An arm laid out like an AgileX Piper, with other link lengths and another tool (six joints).
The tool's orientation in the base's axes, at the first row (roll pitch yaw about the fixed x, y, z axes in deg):
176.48, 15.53, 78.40
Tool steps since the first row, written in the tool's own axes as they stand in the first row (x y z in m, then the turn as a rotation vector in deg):
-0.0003, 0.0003, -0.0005, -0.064, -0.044, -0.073
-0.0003, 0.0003, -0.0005, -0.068, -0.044, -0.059
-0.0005, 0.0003, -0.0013, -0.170, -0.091, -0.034
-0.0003, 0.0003, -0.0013, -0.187, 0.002, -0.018
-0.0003, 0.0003, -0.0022, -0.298, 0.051, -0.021
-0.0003, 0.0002, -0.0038, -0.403, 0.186, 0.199
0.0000, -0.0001, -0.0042, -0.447, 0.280, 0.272
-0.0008, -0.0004, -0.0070, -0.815, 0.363, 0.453
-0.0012, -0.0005, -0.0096, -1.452, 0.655, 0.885
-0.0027, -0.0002, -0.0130, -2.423, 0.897, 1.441
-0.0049, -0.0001, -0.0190, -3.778, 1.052, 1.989
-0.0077, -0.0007, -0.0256, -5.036, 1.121, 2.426
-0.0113, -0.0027, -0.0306, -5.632, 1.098, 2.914
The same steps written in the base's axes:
0.0002, -0.0002, 0.0006, -0.056, -0.032, 0.085
0.0002, -0.0002, 0.0006, -0.057, -0.040, 0.072
0.0002, -0.0002, 0.0014, -0.122, -0.134, 0.073
0.0002, 0.0000, 0.0013, -0.034, -0.172, 0.067
0.0002, 0.0003, 0.0022, -0.008, -0.285, 0.103
0.0001, 0.0007, 0.0037, 0.106, -0.469, -0.072
-0.0001, 0.0012, 0.0040, 0.190, -0.548, -0.125
-0.0006, 0.0012, 0.0069, 0.201, -0.960, -0.196
-0.0008, 0.0016, 0.0095, 0.367, -1.734, -0.424
-0.0008, 0.0011, 0.0132, 0.420, -2.847, -0.684
-0.0012, 0.0006, 0.0196, 0.313, -4.305, -0.839
-0.0023, -0.0001, 0.0266, 0.140, -5.625, -0.918
-0.0050, -0.0018, 0.0323, 0.005, -6.317, -1.229

